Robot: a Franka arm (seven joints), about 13 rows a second.
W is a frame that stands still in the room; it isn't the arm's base.
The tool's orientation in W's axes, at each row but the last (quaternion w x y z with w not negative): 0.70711, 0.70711, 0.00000, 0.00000; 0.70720, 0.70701, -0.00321, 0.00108; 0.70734, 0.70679, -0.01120, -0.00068; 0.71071, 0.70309, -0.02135, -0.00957; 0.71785, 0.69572, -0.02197, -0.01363
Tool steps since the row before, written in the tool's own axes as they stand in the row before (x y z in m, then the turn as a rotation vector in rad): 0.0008, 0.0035, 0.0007, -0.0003, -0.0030, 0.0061; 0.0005, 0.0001, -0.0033, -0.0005, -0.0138, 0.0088; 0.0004, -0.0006, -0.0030, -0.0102, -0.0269, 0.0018; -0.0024, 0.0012, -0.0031, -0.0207, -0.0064, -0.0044; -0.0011, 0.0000, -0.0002, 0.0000, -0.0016, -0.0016
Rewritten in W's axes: 0.0008, -0.0007, 0.0035, -0.0003, -0.0061, -0.0030; 0.0005, 0.0033, 0.0001, -0.0004, -0.0088, -0.0138; 0.0005, 0.0030, -0.0006, -0.0098, -0.0017, -0.0270; -0.0023, 0.0032, 0.0011, -0.0204, 0.0052, -0.0068; -0.0011, 0.0003, 0.0000, 0.0001, 0.0015, -0.0016
